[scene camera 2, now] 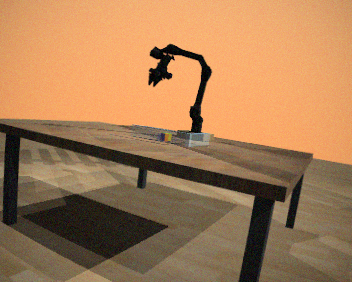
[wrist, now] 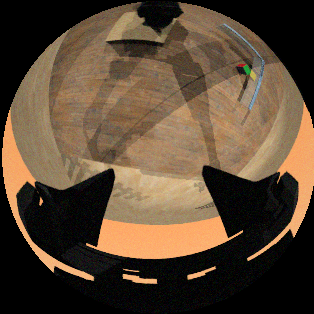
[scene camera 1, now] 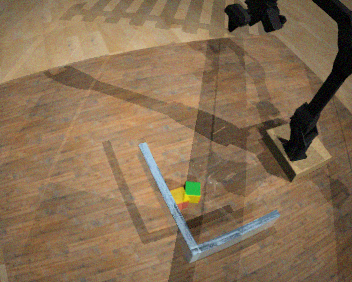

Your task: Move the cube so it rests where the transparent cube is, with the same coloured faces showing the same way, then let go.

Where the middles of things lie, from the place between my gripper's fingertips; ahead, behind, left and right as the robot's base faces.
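Scene:
Relative to the grey L-shaped rail (scene camera 1: 192, 251), my hand is 170 mm short of it, 330 mm to the right of it and 250 mm above it.

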